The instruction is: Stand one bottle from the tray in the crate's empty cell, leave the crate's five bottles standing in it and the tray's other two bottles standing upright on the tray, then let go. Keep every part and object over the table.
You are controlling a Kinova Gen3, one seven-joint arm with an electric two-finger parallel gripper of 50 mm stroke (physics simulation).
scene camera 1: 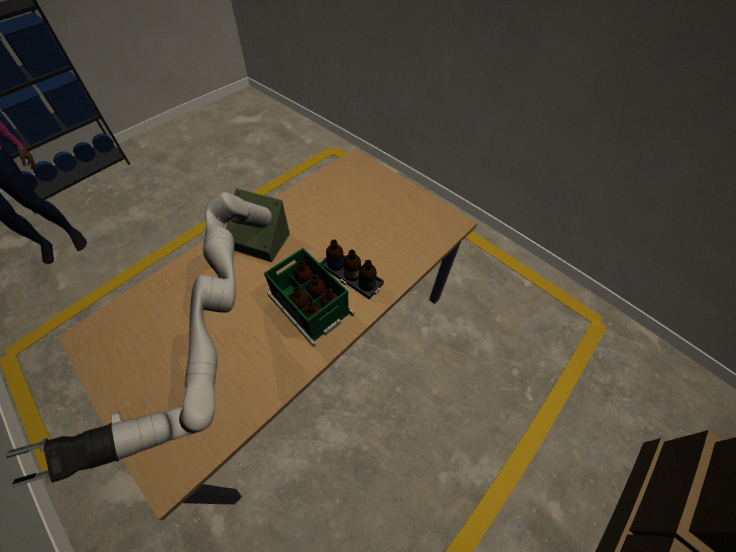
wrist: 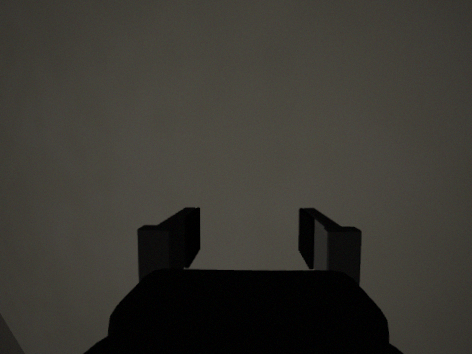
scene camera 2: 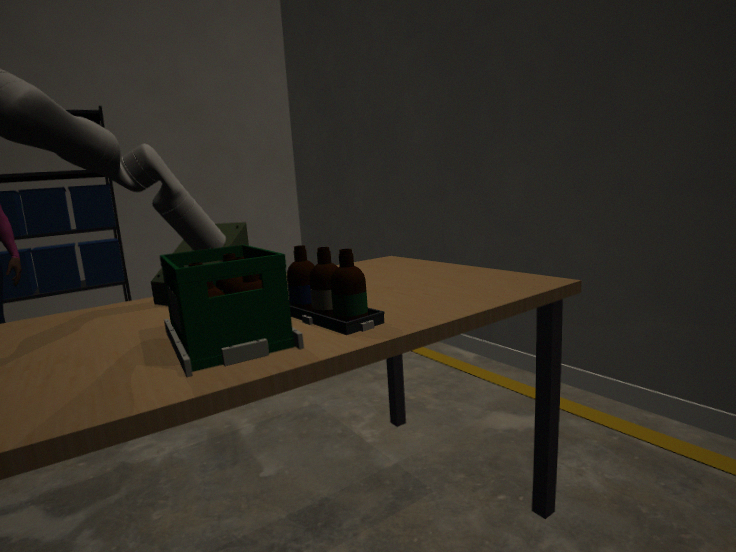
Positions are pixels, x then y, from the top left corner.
Labels:
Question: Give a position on a green-labelled bottle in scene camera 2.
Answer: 348, 284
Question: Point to a blue-labelled brown bottle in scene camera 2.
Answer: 298, 273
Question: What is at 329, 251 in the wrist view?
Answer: My gripper.

